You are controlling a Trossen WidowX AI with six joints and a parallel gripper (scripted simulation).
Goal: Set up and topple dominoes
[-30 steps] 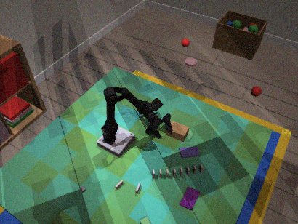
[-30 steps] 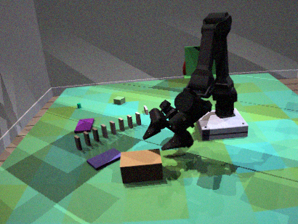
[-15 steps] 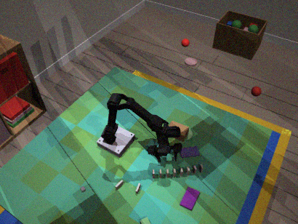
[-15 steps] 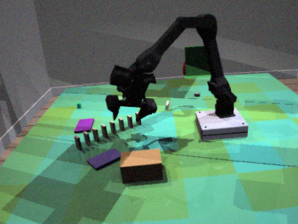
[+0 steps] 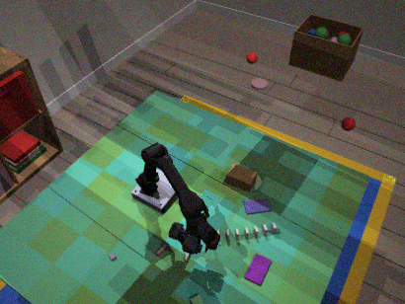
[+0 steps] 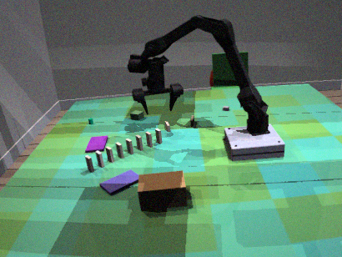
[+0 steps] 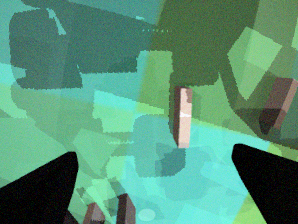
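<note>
My gripper tip is 9 cm short of the green block, 17 cm to the left of it and 6 cm above it. Round my gripper tip: green cube 30 cm ahead, 18 cm to the right, 7 cm below; then purple slab 16 cm ahead, 34 cm to the left, 7 cm below; then small grey cube 31 cm behind, 13 cm to the right, 7 cm below.
</note>
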